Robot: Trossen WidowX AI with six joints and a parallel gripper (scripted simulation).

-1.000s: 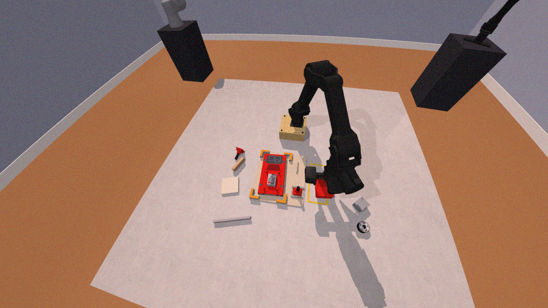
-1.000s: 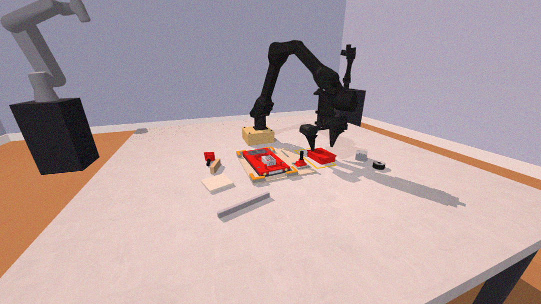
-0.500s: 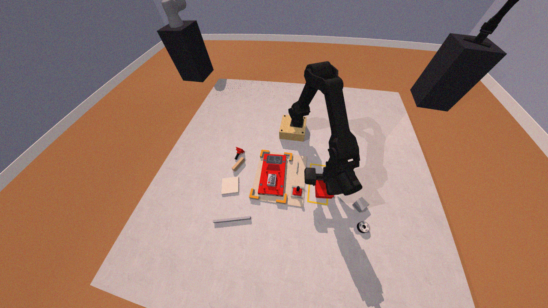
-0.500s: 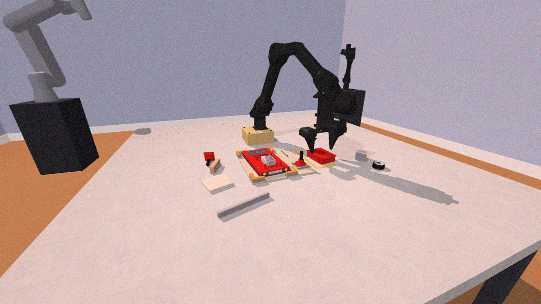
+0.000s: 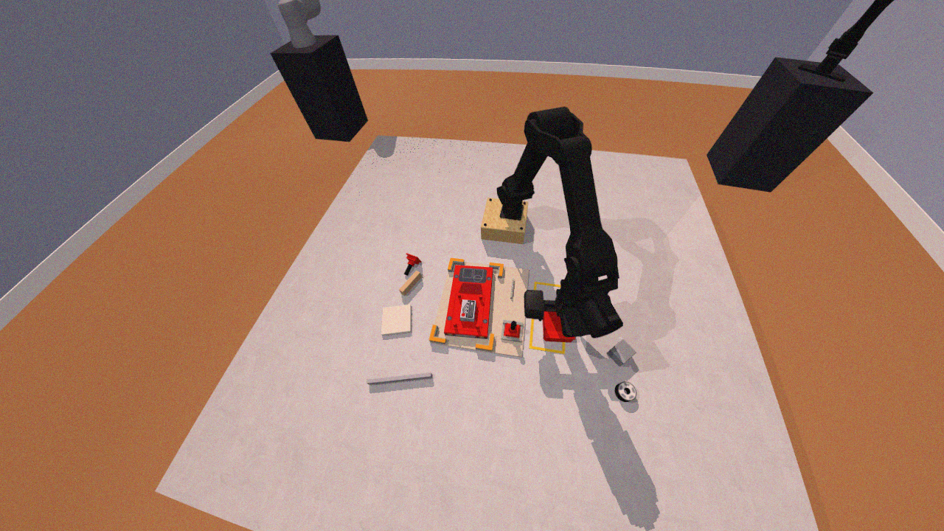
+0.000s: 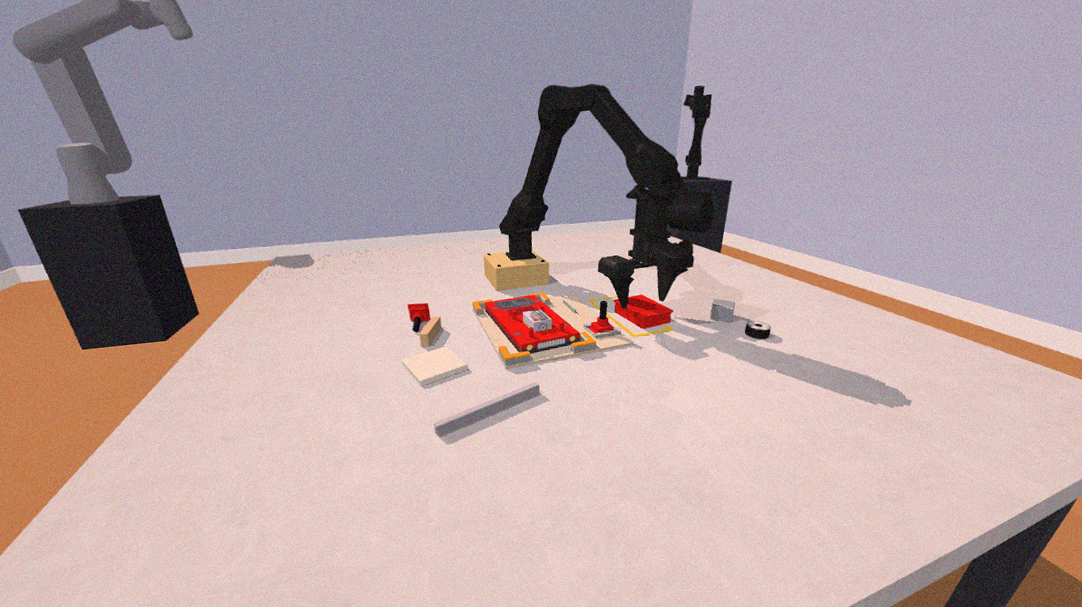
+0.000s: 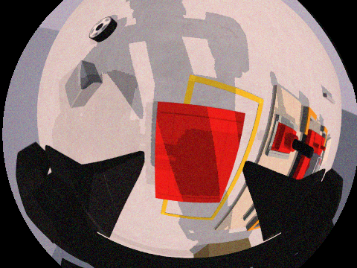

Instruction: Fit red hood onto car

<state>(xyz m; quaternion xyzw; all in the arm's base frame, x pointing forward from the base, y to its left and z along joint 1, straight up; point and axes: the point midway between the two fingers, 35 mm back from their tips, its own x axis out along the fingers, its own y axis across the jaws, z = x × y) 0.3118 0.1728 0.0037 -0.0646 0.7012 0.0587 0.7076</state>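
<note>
The red hood is 1 cm below my gripper tip. From my gripper tip the other things lie so: grey block 4 cm ahead, 15 cm to the left, 1 cm below; then black-and-white wheel 13 cm ahead, 16 cm to the left, 2 cm below; then grey engine block 3 cm ahead, 22 cm to the right.
</note>
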